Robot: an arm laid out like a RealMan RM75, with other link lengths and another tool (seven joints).
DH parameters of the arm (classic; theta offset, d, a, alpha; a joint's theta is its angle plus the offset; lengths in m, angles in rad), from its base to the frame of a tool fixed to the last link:
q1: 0 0.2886 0 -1.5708
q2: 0 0 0 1.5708
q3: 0 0.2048 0 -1.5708
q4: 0 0 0 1.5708
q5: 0 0.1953 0 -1.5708
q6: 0 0 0 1.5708
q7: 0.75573 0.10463 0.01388 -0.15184
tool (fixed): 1.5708 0.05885 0 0
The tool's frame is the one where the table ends.
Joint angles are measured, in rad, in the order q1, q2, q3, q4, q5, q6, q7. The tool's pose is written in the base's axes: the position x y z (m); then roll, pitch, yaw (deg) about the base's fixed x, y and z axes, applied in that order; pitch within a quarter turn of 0, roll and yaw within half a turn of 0. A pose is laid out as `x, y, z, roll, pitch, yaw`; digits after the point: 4 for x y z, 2 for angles.
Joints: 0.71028 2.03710 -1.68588 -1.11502 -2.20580 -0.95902 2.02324
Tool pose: 0.0946, 0.3407, -0.0163, 168.77, 10.55, -133.56
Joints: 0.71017 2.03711 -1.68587 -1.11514 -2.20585 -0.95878 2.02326
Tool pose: 0.0946, 0.3407, -0.0163, 168.75, 10.56, -133.56
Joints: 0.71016 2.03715 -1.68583 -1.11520 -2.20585 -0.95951 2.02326
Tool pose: 0.0946, 0.3406, -0.0164, 168.78, 10.54, -133.56
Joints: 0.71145 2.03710 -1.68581 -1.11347 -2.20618 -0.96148 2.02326
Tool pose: 0.0948, 0.3404, -0.0165, 168.94, 10.52, -133.57
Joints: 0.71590 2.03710 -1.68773 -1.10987 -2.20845 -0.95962 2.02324
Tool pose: 0.0945, 0.3409, -0.0170, 169.10, 10.68, -133.35
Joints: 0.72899 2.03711 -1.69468 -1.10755 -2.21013 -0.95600 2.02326
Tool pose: 0.0908, 0.3415, -0.0182, 169.37, 10.81, -132.41
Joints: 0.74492 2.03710 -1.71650 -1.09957 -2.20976 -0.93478 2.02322
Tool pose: 0.0866, 0.3423, -0.0219, 169.60, 11.17, -131.00
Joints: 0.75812 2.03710 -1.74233 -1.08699 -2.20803 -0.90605 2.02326
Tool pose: 0.0841, 0.3429, -0.0263, 169.74, 11.63, -129.80
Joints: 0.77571 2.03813 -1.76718 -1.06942 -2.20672 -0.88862 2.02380
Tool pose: 0.0824, 0.3423, -0.0314, 170.54, 11.86, -128.66
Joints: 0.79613 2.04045 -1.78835 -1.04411 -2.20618 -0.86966 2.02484
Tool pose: 0.0816, 0.3426, -0.0365, 171.29, 12.19, -127.82
